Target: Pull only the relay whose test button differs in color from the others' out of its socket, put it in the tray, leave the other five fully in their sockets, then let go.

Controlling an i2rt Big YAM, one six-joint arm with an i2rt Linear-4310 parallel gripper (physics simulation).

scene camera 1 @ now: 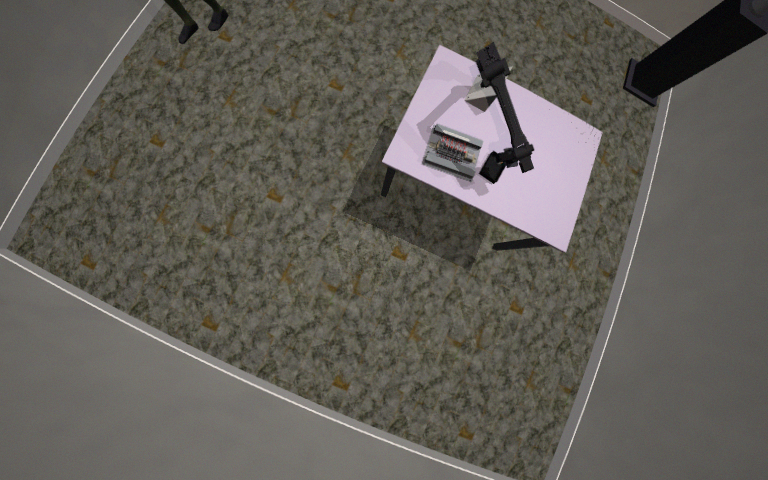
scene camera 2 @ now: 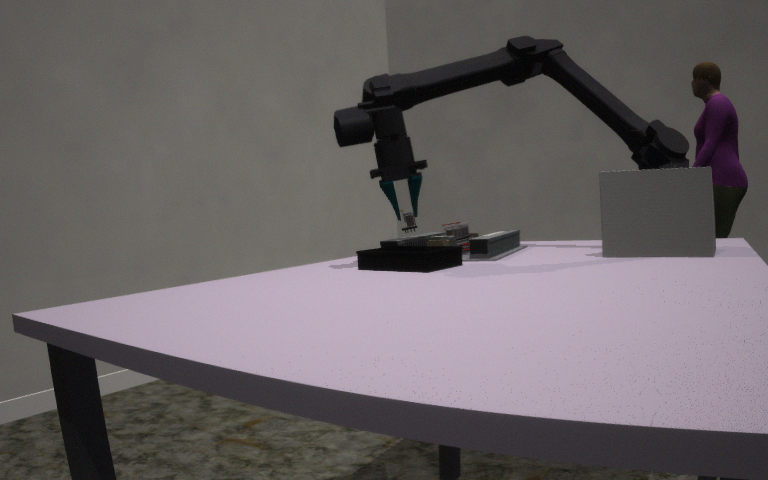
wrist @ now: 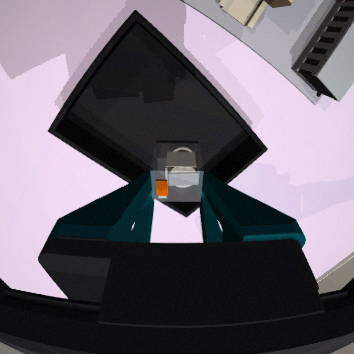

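Pixels of known places: gripper, between the fingertips: [scene camera 1: 500, 162] [scene camera 2: 407, 218] [wrist: 176, 176]; arm's base, origin of its link: [scene camera 2: 669, 202].
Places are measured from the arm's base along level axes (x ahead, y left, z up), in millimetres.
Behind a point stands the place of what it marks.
My gripper [scene camera 2: 407, 217] @(x 464, y 225, z -9 mm) [wrist: 176, 176] @(x 464, y 225, z -9 mm) is shut on a clear-cased relay [scene camera 2: 409, 220] @(x 459, y 228, z -12 mm) [wrist: 182, 161] @(x 471, y 211, z -1 mm) with an orange test button [wrist: 161, 188] @(x 475, y 227, z 7 mm). The relay is slightly tilted, with its pins pointing down. It hangs above the black tray [scene camera 1: 492, 169] @(x 471, y 229, z -97 mm) [scene camera 2: 408, 261] @(x 432, y 286, z -82 mm) [wrist: 140, 110] @(x 490, y 225, z -97 mm), apart from it, over the near corner in the wrist view. The remaining relays [scene camera 1: 451, 148] [scene camera 2: 456, 229] stand in a row on the grey panel beside the tray; their buttons are too small to tell. In scene camera 1 the fingers and the held relay cannot be made out.
The panel's slotted wire ducts [scene camera 1: 458, 133] @(x 384, y -56, z -57 mm) [scene camera 2: 495, 242] @(x 362, y 43, z -69 mm) [wrist: 327, 42] @(x 398, y 69, z -73 mm) stand up close beside the tray. Beige blocks [wrist: 242, 11] @(x 469, y 102, z -96 mm) sit on the panel. A grey box [scene camera 2: 656, 212] @(x 24, y 58, z -16 mm) stands under the arm's base. A person [scene camera 2: 719, 141] stands behind the table [scene camera 2: 339, 339] @(x 240, y 748, z -100 mm).
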